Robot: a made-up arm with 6 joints.
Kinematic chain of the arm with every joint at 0, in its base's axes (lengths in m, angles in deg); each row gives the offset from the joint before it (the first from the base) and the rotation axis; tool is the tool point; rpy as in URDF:
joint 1: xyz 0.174 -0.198 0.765 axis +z
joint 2: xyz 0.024 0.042 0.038 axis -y
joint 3: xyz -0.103 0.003 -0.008 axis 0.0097 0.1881 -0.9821
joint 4: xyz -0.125 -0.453 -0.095 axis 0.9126 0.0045 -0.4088
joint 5: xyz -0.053 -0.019 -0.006 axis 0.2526 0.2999 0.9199
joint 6: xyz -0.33 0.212 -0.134 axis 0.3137 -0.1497 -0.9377
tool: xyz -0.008 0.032 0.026 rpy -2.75 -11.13 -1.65
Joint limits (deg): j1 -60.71..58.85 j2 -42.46..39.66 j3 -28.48..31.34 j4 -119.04..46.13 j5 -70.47..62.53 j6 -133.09..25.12
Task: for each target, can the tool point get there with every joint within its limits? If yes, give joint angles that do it. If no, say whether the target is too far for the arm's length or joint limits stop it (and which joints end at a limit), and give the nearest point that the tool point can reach.
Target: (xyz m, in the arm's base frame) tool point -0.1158 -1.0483 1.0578
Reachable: yes | joints 33.18 -20.49 14.44 -99.31 8.57 -100.31
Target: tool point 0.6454 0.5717 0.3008
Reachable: no: joint limits stop it (at a limit: joint 1, joint 2, joint 3) | nearest point 0.1525 0.2176 0.3865 | short by 0.613 m
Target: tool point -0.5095 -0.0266 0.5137
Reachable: yes | joints -50.50 -25.37 7.65 -58.81 -60.27 -72.47
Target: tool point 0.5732 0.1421 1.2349
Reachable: no: joint limits stop it (at a limit: joint 1, joint 2, joint 3, joint 4) | nearest point 0.1960 0.1280 1.1283 | short by 0.392 m
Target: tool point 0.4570 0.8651 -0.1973
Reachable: no: too far | nearest point 0.0214 0.2737 0.2281 | short by 0.849 m
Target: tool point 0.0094 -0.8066 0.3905
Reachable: yes | joints 37.18 -4.10 -4.31 -41.74 -31.24 -69.04
